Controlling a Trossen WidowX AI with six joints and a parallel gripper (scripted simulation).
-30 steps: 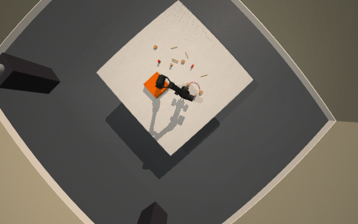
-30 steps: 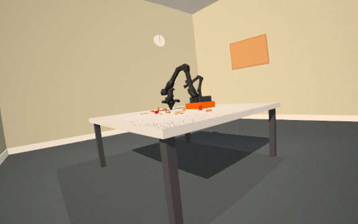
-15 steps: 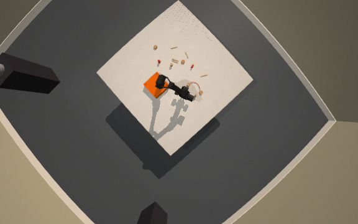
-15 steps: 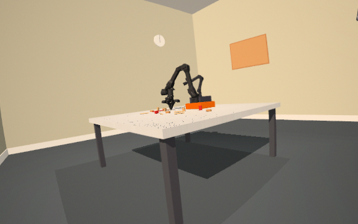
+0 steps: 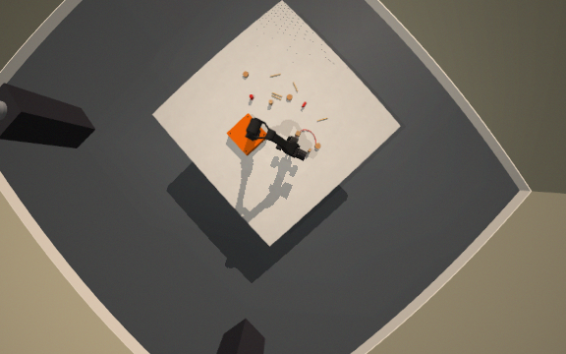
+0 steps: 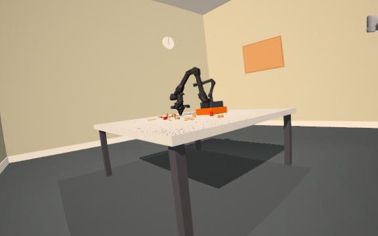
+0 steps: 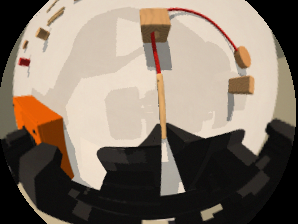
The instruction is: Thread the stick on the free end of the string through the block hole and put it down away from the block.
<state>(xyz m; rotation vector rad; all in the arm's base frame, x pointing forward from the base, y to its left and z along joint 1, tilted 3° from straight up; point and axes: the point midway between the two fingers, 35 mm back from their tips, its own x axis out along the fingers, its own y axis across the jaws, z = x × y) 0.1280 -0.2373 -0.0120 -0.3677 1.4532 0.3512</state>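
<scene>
The thin wooden stick is 4 cm ahead of my gripper tip, 2 cm to the left of it and 1 cm above it. From my gripper tip the other things lie so: wooden block (11 cm ahead, 6 cm to the left, 1 cm above); then round wooden button (17 cm ahead, 10 cm to the right, 1 cm above); then red cube (28 cm ahead, 19 cm to the left, 1 cm above).
</scene>
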